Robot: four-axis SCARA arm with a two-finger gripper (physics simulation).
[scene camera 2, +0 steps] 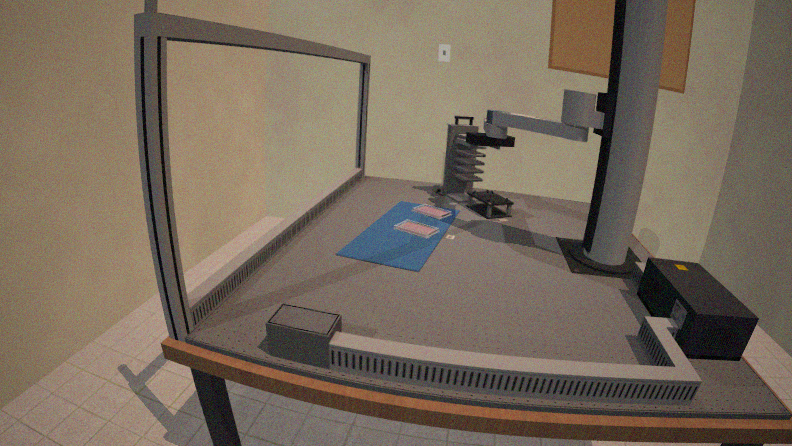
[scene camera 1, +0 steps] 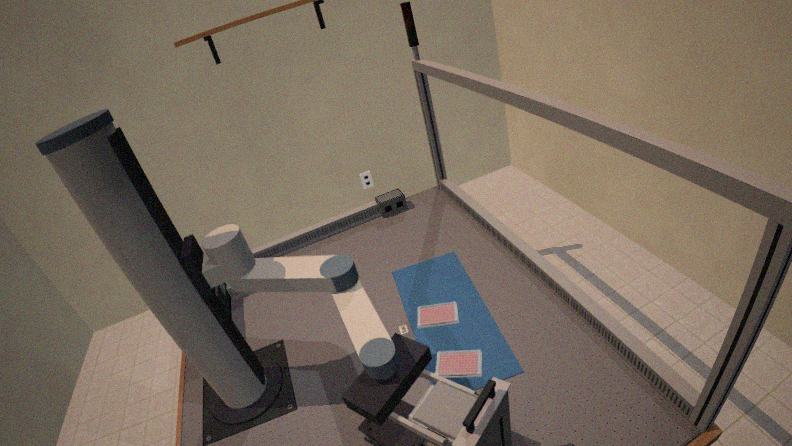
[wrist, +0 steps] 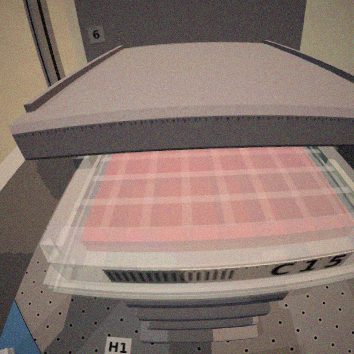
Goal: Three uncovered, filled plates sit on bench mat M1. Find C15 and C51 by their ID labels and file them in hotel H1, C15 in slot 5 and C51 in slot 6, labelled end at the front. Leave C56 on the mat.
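Where they show: gripper, fingertip midpoint: (scene camera 1: 460, 418); arm's base, origin of the base link: (scene camera 2: 602, 261) (scene camera 1: 247, 391).
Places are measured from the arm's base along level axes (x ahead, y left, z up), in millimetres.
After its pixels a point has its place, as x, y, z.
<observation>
My gripper (scene camera 1: 443, 411) is shut on plate C15 (wrist: 220, 210) {465, -465, 265}, an uncovered plate with pink fill. Its barcode and "C15" label face the wrist camera. The plate is level and partly under the shelf marked 6 of hotel H1 (scene camera 1: 501, 390) {585, -551, 329} (scene camera 2: 453, 160) {563, -534, 171} (wrist: 190, 85) {479, -476, 289}, at slot 5 height, with its labelled end sticking out in front. Whether it touches the shelf beneath is hidden. Two pink-filled plates lie on the blue mat (scene camera 1: 482, 332) {729, -172, 16} (scene camera 2: 376, 243) {744, 111, 16}: one plate (scene camera 1: 458, 363) {614, -244, 30} (scene camera 2: 432, 211) {612, -229, 27} nearer the hotel, another plate (scene camera 1: 437, 314) {643, -43, 30} (scene camera 2: 416, 228) {643, -26, 28} farther away. Their IDs are unreadable.
A low black stand (scene camera 2: 490, 198) {396, -341, 73} is beside the hotel's foot. The arm's column (scene camera 1: 149, 254) {29, -69, 588} (scene camera 2: 634, 138) {7, 75, 423} stands on the bench. A framed guard (scene camera 1: 581, 124) {1004, -261, 602} (scene camera 2: 254, 41) {1004, 379, 591} runs along one side. A grey box (scene camera 1: 391, 200) {746, 630, 84} (scene camera 2: 303, 321) {747, 676, 88} and a black box (scene camera 2: 698, 304) {-62, 508, 128} stand near the edges.
</observation>
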